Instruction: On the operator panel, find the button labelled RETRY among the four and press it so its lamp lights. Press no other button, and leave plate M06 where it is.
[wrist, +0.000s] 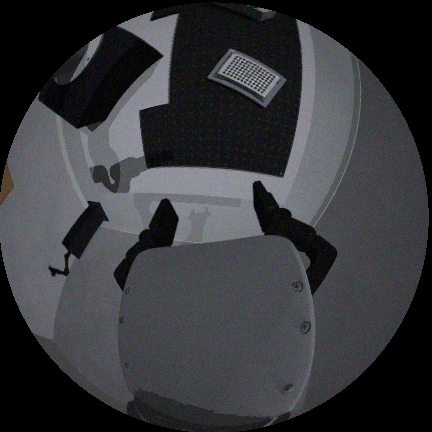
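Note:
My gripper (211, 200) is open and empty, its two dark fingers apart over the pale near edge of the table. A light plate with a grid of small holes (248, 75) sits in a grey holder on the black perforated board, beyond the fingers and up to the right; no M06 label can be read on it. The operator panel, its four buttons and the RETRY label cannot be made out. A dark object with a grey part (263, 13) is cut off at the top edge, too partial to identify.
The black board (215, 135) lies on the pale table. A bulky black device (117, 70) with a round light part stands at the upper left. A small dark box (84, 230) with a thin bent arm is at the left. An orange-brown piece (5, 185) shows at the far left.

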